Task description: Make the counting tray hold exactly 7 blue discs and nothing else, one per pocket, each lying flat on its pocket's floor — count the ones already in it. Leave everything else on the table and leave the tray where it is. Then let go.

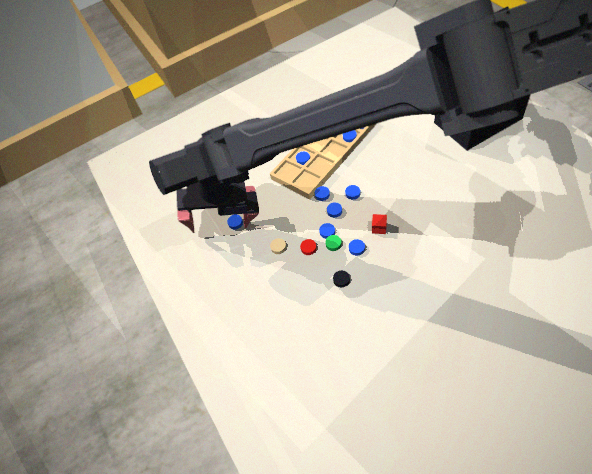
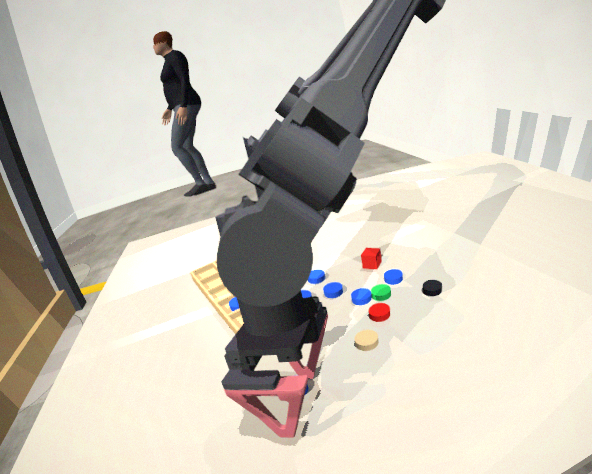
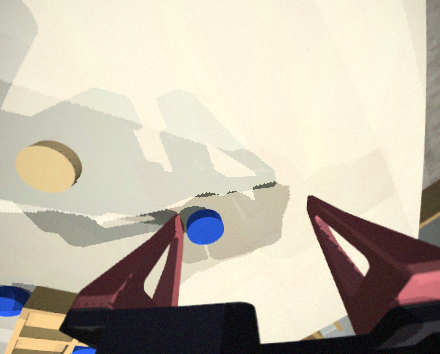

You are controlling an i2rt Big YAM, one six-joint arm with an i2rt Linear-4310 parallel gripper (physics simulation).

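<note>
My gripper (image 1: 219, 229) (image 2: 299, 406) (image 3: 242, 211) is open, above the table. A blue disc (image 1: 235, 221) (image 2: 307, 388) (image 3: 205, 227) lies flat below, near one fingertip and off-centre between the fingers. The wooden counting tray (image 1: 290, 186) (image 2: 215, 300) (image 3: 50, 300) is partly hidden by my arm. One blue disc (image 1: 302, 157) and another blue disc (image 1: 349, 135) show in its pockets; its full count is hidden. Several more blue discs lie on the table, including one (image 1: 322, 193) beside the tray's corner, one (image 1: 352, 191), and one (image 1: 357, 247) farther out.
A tan disc (image 1: 278, 245) (image 2: 366, 340) (image 3: 46, 167), red disc (image 1: 308, 246) (image 2: 379, 312), green disc (image 1: 333, 242) (image 2: 381, 292), black disc (image 1: 341, 278) (image 2: 432, 288) and red cube (image 1: 379, 224) (image 2: 370, 258) are on the table. The green disc is close beside a blue one (image 1: 327, 230) (image 2: 361, 296).
</note>
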